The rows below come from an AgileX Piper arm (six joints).
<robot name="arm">
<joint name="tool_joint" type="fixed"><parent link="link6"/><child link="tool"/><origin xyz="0 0 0" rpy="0 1.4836 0"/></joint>
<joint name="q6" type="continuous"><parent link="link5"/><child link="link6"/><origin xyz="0.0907 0 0.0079"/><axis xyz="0.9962 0 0.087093"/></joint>
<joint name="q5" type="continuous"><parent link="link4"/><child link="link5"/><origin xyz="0 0 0"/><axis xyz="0 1 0"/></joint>
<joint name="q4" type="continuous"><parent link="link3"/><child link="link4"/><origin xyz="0.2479 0 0.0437"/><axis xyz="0.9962 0 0.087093"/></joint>
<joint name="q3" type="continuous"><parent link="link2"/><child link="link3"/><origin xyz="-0.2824 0 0.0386"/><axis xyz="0 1 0"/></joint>
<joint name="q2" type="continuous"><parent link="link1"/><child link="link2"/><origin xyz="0 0 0"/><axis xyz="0 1 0"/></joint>
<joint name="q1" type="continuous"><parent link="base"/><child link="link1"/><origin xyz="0 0 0.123"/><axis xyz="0 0 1"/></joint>
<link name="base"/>
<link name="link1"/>
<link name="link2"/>
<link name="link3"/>
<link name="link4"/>
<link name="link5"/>
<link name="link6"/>
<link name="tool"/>
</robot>
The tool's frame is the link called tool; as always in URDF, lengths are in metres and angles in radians. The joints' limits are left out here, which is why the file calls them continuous.
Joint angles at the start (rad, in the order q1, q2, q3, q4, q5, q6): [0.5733 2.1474 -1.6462 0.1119 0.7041 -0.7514]
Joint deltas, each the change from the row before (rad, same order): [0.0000 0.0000 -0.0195 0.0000 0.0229 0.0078]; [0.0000 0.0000 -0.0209 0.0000 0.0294 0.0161]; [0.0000 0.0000 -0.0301 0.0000 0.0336 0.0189]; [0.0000 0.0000 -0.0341 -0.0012 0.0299 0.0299]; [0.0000 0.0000 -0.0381 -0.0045 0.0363 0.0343]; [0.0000 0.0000 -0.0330 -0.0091 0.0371 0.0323]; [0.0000 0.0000 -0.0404 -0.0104 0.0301 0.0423]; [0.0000 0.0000 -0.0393 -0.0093 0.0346 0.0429]
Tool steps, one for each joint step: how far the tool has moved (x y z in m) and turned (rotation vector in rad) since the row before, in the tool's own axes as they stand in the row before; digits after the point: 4 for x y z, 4 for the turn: [-0.0027 -0.0016 -0.0035 -0.0036 0.0015 0.0064]; [-0.0025 -0.0013 -0.0038 -0.0071 0.0052 0.0145]; [-0.0041 -0.0023 -0.0057 -0.0042 0.0012 0.0166]; [-0.0051 -0.0029 -0.0067 0.0012 -0.0042 0.0263]; [-0.0052 -0.0029 -0.0076 0.0014 -0.0009 0.0282]; [-0.0037 -0.0023 -0.0068 0.0014 0.0063 0.0239]; [-0.0055 -0.0033 -0.0085 0.0106 -0.0051 0.0330]; [-0.0048 -0.0027 -0.0085 0.0072 -0.0010 0.0348]
